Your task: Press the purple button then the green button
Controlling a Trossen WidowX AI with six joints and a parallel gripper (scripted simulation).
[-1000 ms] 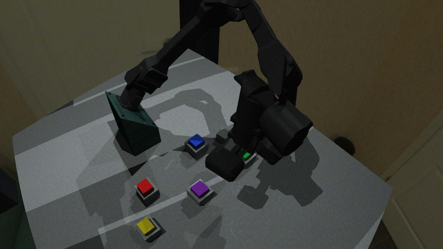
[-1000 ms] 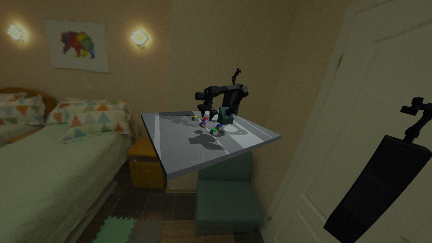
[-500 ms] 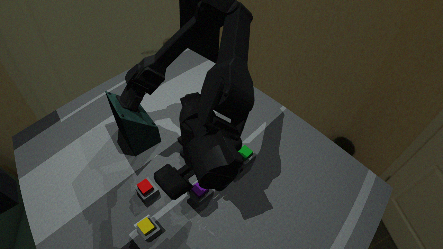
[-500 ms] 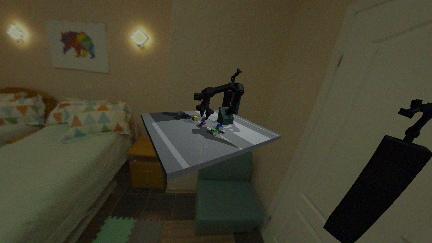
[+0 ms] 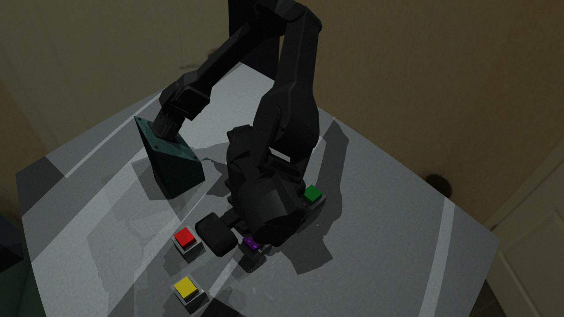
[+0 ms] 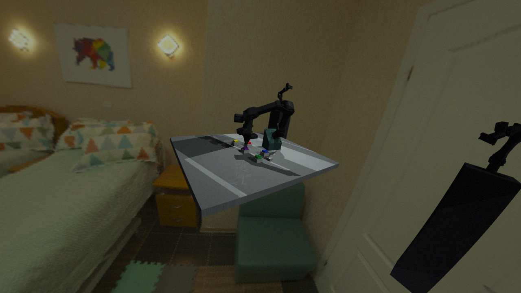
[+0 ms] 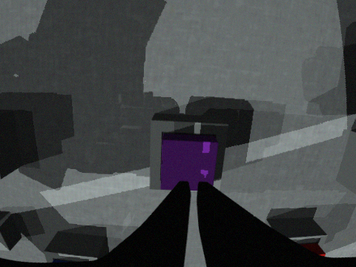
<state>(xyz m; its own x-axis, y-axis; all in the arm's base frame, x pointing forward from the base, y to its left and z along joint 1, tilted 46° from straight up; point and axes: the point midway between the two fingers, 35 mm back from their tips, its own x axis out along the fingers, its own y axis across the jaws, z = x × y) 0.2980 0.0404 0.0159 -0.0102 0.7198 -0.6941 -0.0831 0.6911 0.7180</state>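
My gripper tip is now 3 cm above the purple button. Round my gripper tip: green button 1 cm behind, 16 cm to the left, 3 cm below; red button 8 cm behind, 11 cm to the right, 3 cm below; blue button 12 cm behind, 8 cm to the left, 3 cm below.
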